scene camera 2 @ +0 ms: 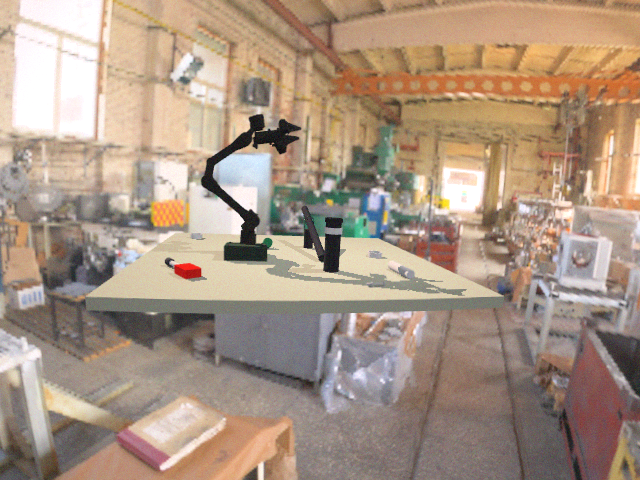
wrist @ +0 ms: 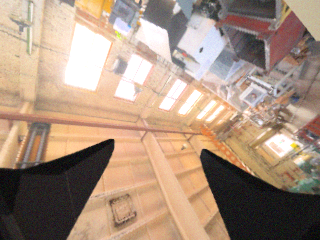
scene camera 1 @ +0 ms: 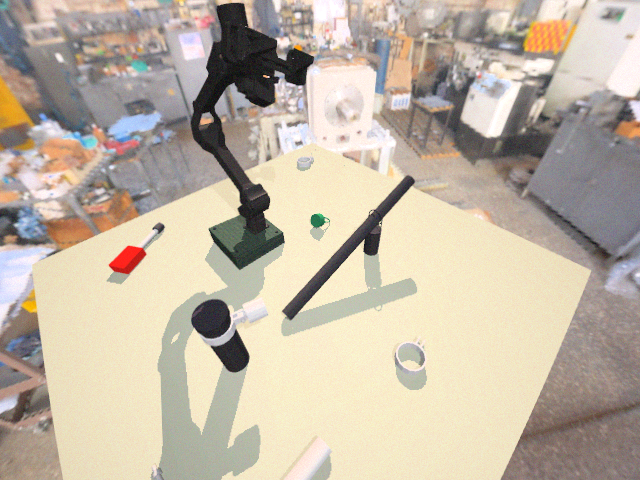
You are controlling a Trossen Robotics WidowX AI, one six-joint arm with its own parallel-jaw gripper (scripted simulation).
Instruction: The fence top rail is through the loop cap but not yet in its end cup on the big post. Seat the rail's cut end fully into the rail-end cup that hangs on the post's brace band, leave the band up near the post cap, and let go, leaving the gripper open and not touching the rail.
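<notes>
Looking through scene camera 1, I see my gripper (scene camera 1: pixel 296 51), open and holding nothing. That camera also shows me a red-handled tool (scene camera 1: pixel 131 256), a big dark post (scene camera 1: pixel 211 318) and a dark top rail (scene camera 1: pixel 310 289). In scene camera 2 the post appears again (scene camera 2: pixel 332 242). The wrist view has my gripper (wrist: pixel 158 148), yet the rail is out of frame in the wrist view, and the tool is out of frame in the wrist view as well.
</notes>
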